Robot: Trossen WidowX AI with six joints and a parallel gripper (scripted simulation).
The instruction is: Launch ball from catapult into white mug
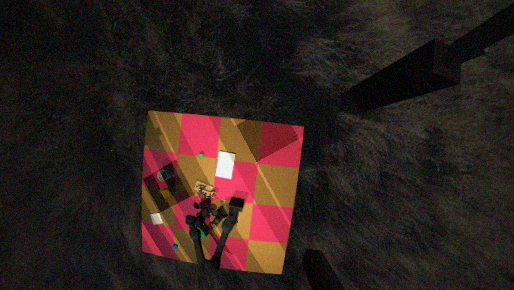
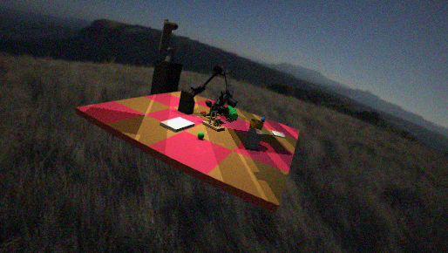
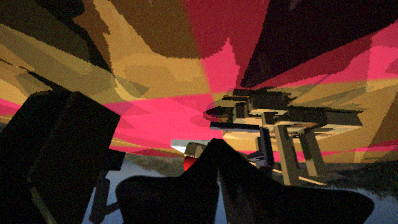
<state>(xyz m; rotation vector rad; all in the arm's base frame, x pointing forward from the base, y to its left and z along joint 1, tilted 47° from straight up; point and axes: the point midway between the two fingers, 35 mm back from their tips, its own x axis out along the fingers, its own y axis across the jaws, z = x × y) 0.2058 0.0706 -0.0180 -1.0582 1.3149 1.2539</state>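
The red ball lies 20 mm behind my gripper tip, 40 mm to the right of it and 20 mm above it. Also, from my gripper tip: yellow object (340 mm ahead, 40 mm to the left, 10 mm below); wooden catapult (50 mm ahead, 30 mm to the right, 10 mm above); white ball (80 mm behind, 180 mm to the left, 30 mm below).
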